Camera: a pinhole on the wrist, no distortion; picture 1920 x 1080 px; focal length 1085.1 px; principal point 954.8 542.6 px. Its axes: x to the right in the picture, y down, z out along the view. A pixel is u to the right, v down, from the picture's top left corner.
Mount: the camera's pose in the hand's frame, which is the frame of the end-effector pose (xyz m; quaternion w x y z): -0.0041 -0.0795 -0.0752 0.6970 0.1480 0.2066 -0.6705
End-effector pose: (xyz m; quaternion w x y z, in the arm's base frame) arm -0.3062 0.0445 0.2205 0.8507 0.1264 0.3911 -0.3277
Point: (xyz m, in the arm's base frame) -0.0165 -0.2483 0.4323
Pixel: 255.2 746.2
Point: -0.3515 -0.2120 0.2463
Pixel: 1120.5 809.4
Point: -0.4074 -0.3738 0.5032
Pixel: 1126.2 301.3
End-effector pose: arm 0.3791 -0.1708 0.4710 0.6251 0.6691 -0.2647 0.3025
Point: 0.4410 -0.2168 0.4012
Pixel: 446.0 392.0
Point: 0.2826 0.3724 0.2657
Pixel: behind the camera
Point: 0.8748 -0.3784 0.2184
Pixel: 1434.4 755.2
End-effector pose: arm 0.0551 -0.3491 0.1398 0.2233 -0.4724 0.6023 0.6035
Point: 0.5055 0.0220 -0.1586
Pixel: 1529.6 312.7
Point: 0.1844 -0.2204 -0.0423
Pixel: 1119.4 713.9
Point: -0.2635 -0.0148 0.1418
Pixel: outside the picture
